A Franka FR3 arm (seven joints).
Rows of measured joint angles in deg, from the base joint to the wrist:
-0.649 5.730 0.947 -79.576 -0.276 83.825 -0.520
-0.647 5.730 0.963 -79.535 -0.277 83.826 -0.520
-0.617 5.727 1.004 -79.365 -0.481 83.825 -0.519
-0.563 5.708 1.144 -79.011 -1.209 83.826 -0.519
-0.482 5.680 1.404 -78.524 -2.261 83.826 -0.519
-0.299 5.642 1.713 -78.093 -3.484 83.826 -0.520
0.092 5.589 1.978 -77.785 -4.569 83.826 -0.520
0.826 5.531 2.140 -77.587 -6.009 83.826 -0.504
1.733 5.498 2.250 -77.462 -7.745 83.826 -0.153
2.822 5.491 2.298 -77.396 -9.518 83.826 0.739
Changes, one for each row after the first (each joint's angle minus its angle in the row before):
0.002 0.000 0.016 0.041 -0.001 0.001 0.000
0.030 -0.003 0.041 0.170 -0.204 -0.001 0.001
0.054 -0.019 0.140 0.354 -0.728 0.001 0.000
0.081 -0.028 0.260 0.487 -1.052 0.000 0.000
0.183 -0.038 0.309 0.431 -1.223 0.000 -0.001
0.391 -0.053 0.265 0.308 -1.085 0.000 0.000
0.734 -0.058 0.162 0.198 -1.440 0.000 0.016
0.907 -0.033 0.110 0.125 -1.736 0.000 0.351
1.089 -0.007 0.048 0.066 -1.773 0.000 0.892

